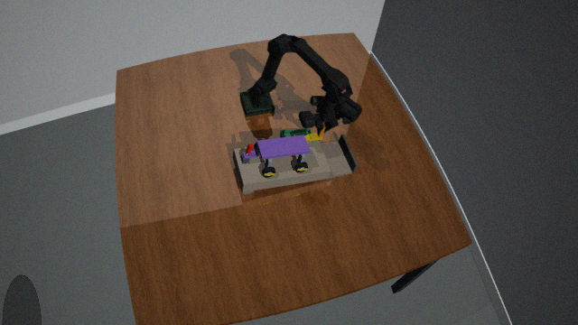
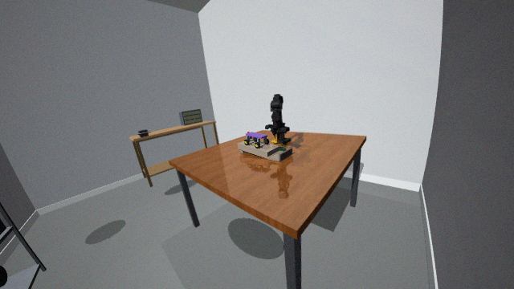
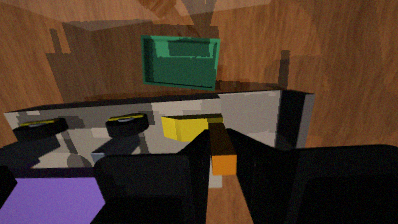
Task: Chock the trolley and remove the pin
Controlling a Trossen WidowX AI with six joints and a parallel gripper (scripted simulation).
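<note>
My gripper tip is now 1 cm short of the red-headed stop pin, 28 cm to the left of it and 1 cm below it. From my gripper tip the other things lie so: yellow chock (2 cm to the right, 1 cm below); dark end wall (7 cm ahead, 10 cm to the left, 8 cm below); green tray (7 cm behind, 5 cm to the right, 12 cm below).
</note>
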